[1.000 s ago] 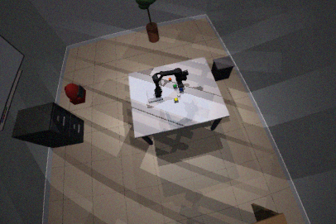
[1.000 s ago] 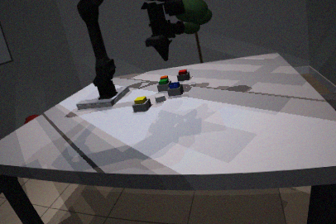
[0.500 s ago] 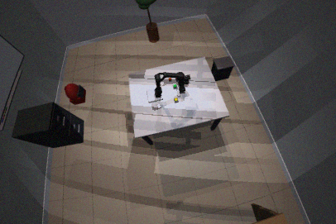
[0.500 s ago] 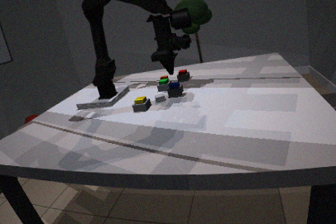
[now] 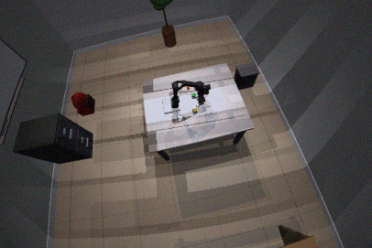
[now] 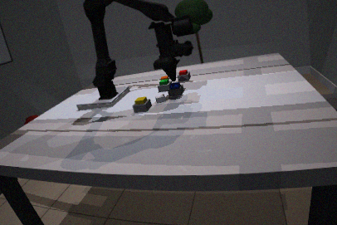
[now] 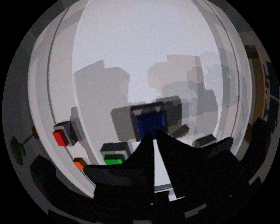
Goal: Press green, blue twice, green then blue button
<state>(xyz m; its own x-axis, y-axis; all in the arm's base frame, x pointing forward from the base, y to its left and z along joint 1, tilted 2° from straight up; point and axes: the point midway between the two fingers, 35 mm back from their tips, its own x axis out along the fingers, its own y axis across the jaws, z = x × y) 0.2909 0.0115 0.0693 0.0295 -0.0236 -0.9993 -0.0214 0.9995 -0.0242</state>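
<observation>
Right now the blue button is 20 mm below my gripper tip. From my gripper tip the other things lie so: green button 70 mm to the left, 60 mm behind, 20 mm below; grey block 60 mm to the right, 40 mm below, 40 mm behind; yellow button 120 mm to the right, 90 mm behind, 20 mm below.
</observation>
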